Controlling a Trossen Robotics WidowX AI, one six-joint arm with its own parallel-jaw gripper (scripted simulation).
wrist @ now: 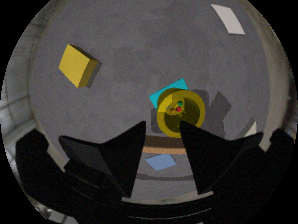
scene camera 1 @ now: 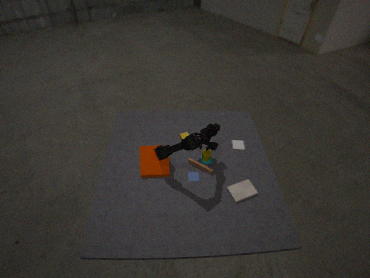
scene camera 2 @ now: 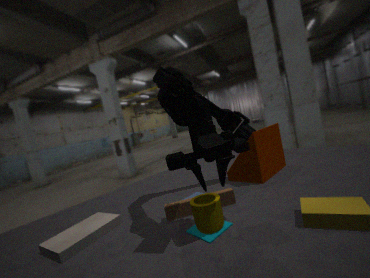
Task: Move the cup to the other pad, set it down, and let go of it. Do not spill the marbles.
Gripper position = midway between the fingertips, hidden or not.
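Observation:
The gripper (scene camera 2: pixel 214 188) appears in the wrist view too, the gripper (wrist: pixel 163 124). The scene also has a yellow cup (wrist: pixel 193 107), and there is a yellow block (wrist: pixel 77 65) as well.

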